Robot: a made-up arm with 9 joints.
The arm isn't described. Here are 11 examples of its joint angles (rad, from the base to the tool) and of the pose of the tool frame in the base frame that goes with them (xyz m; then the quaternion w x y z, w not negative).
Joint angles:
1: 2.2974 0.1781 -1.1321 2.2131 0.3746 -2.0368 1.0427 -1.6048 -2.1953
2: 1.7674 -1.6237 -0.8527 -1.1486 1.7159 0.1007 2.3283 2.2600 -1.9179
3: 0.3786 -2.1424 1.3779 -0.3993 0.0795 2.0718 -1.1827 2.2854 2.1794
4: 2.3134 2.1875 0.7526 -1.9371 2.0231 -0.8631 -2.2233 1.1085 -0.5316
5: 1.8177 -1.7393 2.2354 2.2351 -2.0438 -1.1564 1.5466 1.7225 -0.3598
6: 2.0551 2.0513 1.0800 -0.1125 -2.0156 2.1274 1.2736 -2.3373 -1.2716
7: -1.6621 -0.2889 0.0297 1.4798 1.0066 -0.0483 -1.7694 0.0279 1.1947
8: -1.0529 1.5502 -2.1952 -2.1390 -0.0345 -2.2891 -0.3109 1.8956 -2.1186
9: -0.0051 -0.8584 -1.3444 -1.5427 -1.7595 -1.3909 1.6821 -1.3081 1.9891
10: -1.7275 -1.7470 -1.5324 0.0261 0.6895 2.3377 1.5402 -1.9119 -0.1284
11: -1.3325 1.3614 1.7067 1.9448 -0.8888 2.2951 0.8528 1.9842 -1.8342
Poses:
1: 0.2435 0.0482 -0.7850 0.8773 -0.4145 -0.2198 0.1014
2: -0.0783 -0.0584 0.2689 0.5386 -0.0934 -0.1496 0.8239
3: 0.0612 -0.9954 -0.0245 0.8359 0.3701 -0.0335 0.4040
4: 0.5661 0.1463 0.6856 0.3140 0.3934 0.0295 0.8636
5: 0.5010 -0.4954 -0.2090 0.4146 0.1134 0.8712 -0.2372
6: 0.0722 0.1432 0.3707 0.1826 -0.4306 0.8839 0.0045
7: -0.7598 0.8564 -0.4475 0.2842 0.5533 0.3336 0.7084
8: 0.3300 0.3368 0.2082 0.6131 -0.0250 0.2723 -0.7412
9: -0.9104 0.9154 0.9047 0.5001 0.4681 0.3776 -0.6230
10: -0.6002 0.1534 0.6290 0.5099 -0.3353 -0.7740 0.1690
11: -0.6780 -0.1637 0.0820 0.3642 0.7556 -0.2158 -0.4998
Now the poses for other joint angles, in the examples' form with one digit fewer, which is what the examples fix.
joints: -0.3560 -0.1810 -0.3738 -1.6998 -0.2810 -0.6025 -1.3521 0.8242 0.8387
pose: 0.665 0.314 0.481 0.730 -0.565 0.224 0.312
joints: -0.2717 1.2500 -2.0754 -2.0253 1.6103 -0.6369 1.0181 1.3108 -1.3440
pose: 0.291 -0.168 0.424 0.555 0.137 0.321 -0.755
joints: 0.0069 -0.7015 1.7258 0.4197 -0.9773 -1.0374 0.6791 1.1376 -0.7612
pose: -0.607 -0.474 0.151 0.229 0.349 0.560 -0.715
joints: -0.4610 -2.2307 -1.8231 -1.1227 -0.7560 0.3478 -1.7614 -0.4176 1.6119
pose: -0.417 -1.152 1.118 0.510 -0.297 0.801 -0.099
